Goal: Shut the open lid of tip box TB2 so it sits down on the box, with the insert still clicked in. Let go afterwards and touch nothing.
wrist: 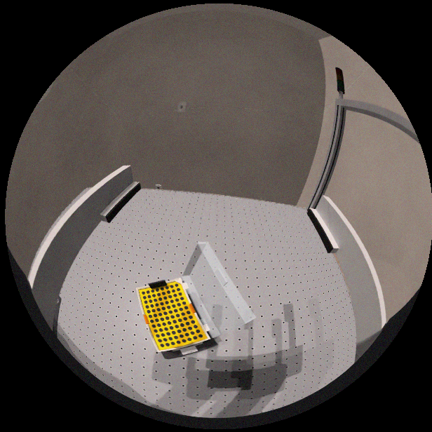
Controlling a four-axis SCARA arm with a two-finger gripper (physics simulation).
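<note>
A tip box [172, 355] stands on the perforated table, low and left of centre in the wrist view. Its yellow insert [172, 316] with dark round holes lies flat in the top, with orange pieces at its two long sides. A pale, see-through lid [226, 285] stands open and tilted along the box's right side. No TB2 label is readable. My gripper [228, 185] is open and empty, its two fingers wide apart. The box and lid show between the fingers in the view, nearer the bottom edge. Whether the insert is fully clicked in cannot be told.
The perforated table [225, 225] reaches back to a dark wall or floor. Shadows of the arm and gripper fall on the table right of and below the box. A grey post [330, 160] with a dark signal light [340, 80] stands beyond the table at the right.
</note>
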